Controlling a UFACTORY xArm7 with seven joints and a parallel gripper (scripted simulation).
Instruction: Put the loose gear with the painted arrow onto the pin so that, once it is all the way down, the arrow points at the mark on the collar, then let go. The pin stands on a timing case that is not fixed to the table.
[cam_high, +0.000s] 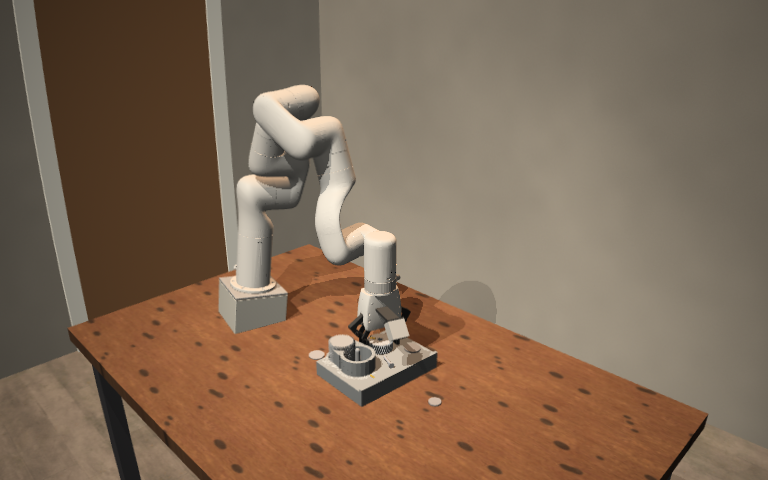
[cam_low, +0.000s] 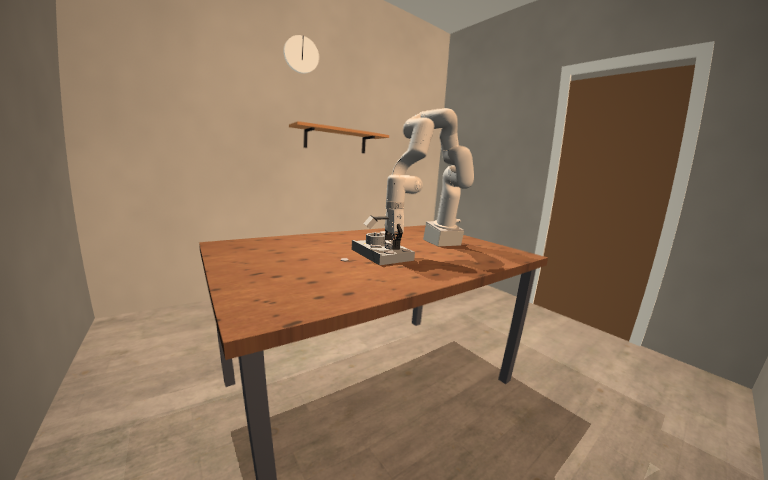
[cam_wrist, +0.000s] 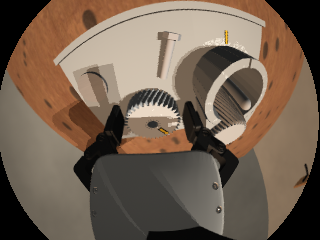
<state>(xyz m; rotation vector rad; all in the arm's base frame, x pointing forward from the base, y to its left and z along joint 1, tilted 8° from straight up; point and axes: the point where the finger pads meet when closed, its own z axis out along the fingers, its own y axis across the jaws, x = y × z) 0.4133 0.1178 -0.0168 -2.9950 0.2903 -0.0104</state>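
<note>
Right now my hand is right at the gear. Round my hand: flat disc (50 mm ahead, 60 mm to the left, 10 mm below); short peg (70 mm ahead, 30 mm to the right, 10 mm below).
</note>
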